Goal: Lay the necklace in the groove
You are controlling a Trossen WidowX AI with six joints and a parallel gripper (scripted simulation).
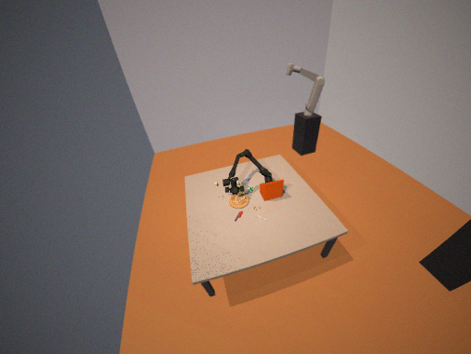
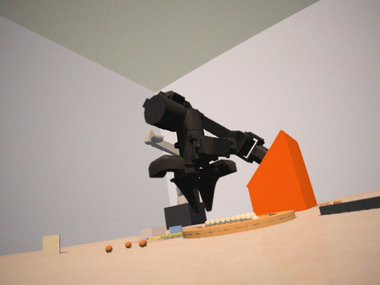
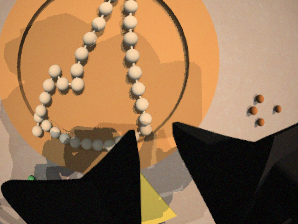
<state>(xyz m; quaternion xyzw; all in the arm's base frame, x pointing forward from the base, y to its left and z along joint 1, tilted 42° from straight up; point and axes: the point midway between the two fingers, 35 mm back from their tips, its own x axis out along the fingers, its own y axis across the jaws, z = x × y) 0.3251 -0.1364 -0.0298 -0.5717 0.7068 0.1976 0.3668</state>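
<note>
My gripper tip is now 50 mm to the right of the round wooden bead board, 30 mm above it and 20 mm past it. From my gripper tip the other things lie so: tan cube: 270 mm to the right, 150 mm ahead, 20 mm below; then yellow flat piece: 110 mm to the right, 80 mm behind, 40 mm below; then red-handled tool: 230 mm to the left, 40 mm ahead, 30 mm below.
</note>
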